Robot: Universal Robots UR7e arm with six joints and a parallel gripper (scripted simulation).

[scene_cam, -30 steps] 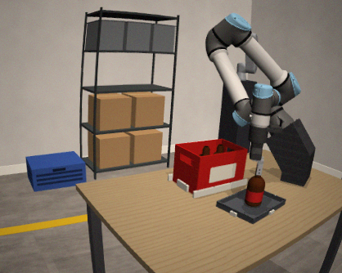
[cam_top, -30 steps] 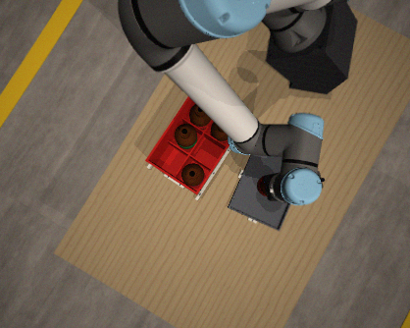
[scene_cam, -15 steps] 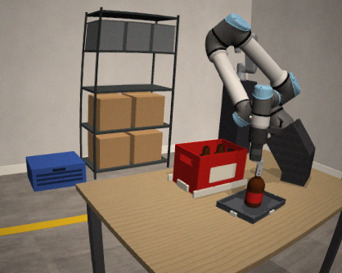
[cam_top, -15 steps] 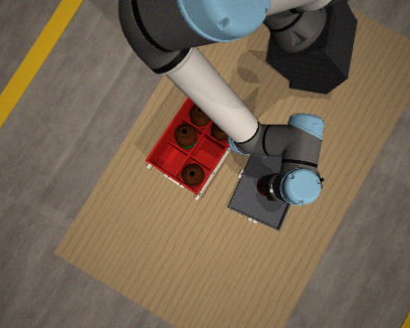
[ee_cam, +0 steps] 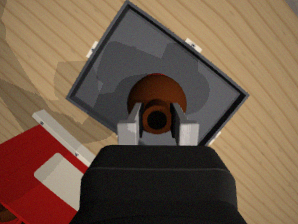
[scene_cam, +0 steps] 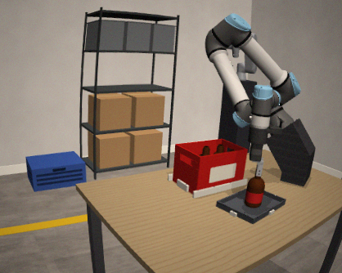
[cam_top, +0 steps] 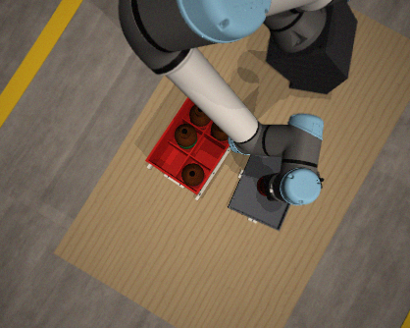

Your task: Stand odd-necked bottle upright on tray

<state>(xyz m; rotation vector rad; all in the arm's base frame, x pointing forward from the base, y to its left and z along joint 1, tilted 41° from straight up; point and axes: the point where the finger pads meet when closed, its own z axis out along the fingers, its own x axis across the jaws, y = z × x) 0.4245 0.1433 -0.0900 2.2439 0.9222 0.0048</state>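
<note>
My gripper is now 15 cm above the dark grey tray. From my hand the other things lie so: red crate 28 cm to the right, 7 cm below, 1 cm behind.
</note>
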